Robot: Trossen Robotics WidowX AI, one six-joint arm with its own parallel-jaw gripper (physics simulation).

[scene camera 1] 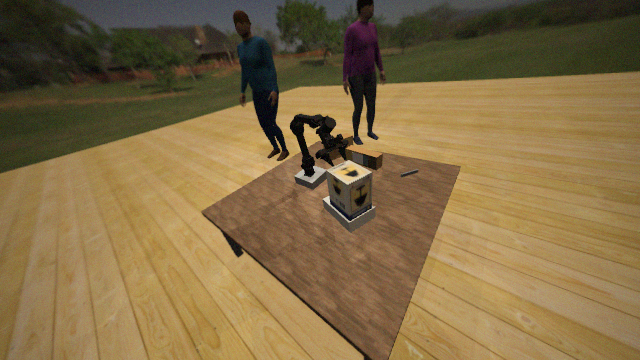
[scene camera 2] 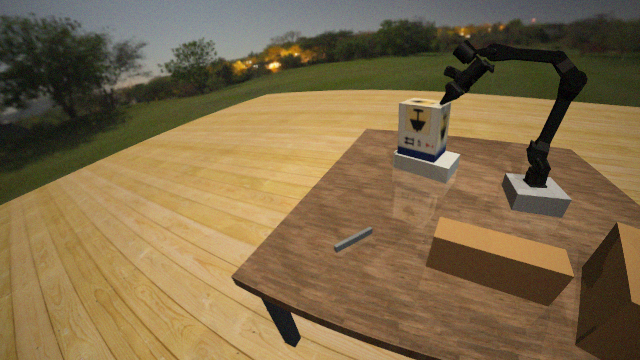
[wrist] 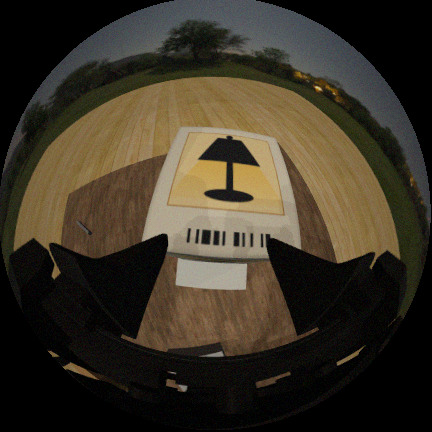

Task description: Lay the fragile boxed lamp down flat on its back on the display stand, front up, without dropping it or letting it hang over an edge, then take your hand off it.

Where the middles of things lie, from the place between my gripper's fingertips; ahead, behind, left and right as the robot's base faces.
I see the display stand (scene camera 2: 442, 170) 4 cm ahead of my hand, 3 cm to the right of it and 27 cm below it.
